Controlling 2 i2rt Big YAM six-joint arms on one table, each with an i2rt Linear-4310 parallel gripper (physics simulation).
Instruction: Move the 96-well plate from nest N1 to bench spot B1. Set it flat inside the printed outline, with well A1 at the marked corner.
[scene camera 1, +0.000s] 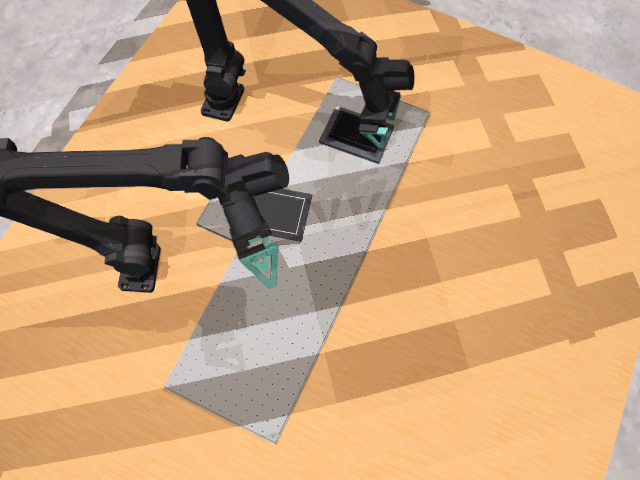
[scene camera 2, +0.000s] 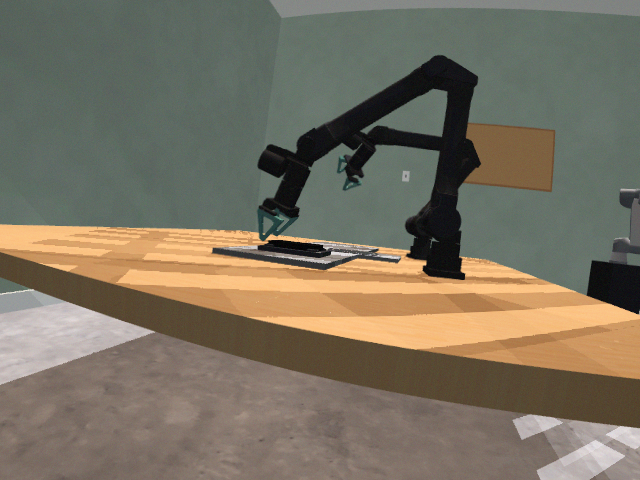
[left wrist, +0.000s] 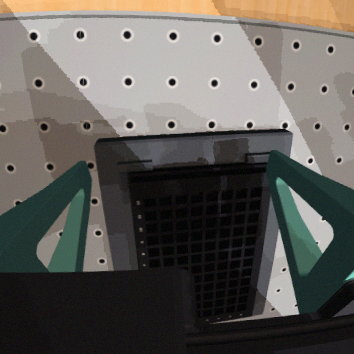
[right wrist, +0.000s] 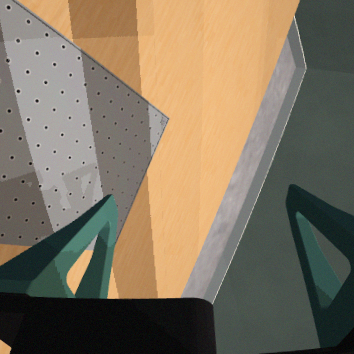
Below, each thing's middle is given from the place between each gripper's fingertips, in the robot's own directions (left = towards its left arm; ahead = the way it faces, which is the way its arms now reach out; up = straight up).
The dark square with white outline (scene camera 1: 285, 211) is 26 cm below my right hand, 24 cm to the left of it and 10 cm behind it. Round my right hand: black well plate (scene camera 1: 346, 126): 52 cm to the left, 25 cm below, 3 cm ahead.
Right now the black well plate is 70 mm behind my left hand, 10 mm to the right of it and 10 mm below it. The rest, counted from my left hand: dark square with white outline: 200 mm behind, 290 mm to the right, 30 mm below.
